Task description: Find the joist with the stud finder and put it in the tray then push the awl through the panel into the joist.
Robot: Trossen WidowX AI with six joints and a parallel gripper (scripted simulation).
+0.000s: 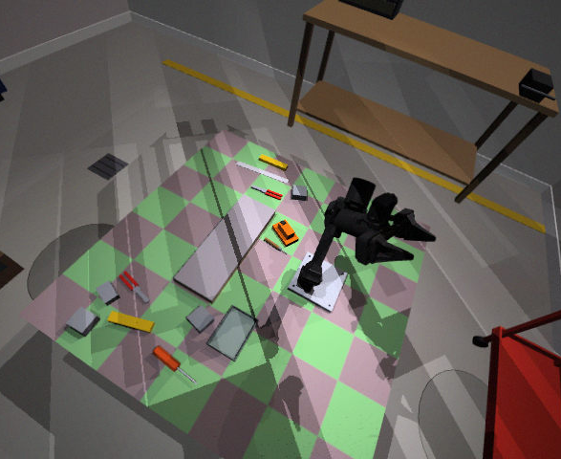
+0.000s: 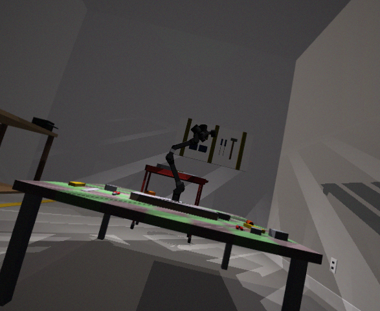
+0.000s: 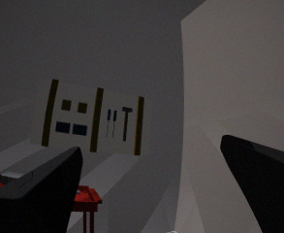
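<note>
Right now my gripper tip is 37 cm short of the orange stud finder, 34 cm to the left of it and 63 cm above it. The rest, counted from my gripper tip: awl 35 cm ahead, 24 cm to the right, 67 cm below; ruler 64 cm ahead, 62 cm to the right, 67 cm below; glass-like tray 33 cm ahead, 17 cm to the left, 66 cm below.
</note>
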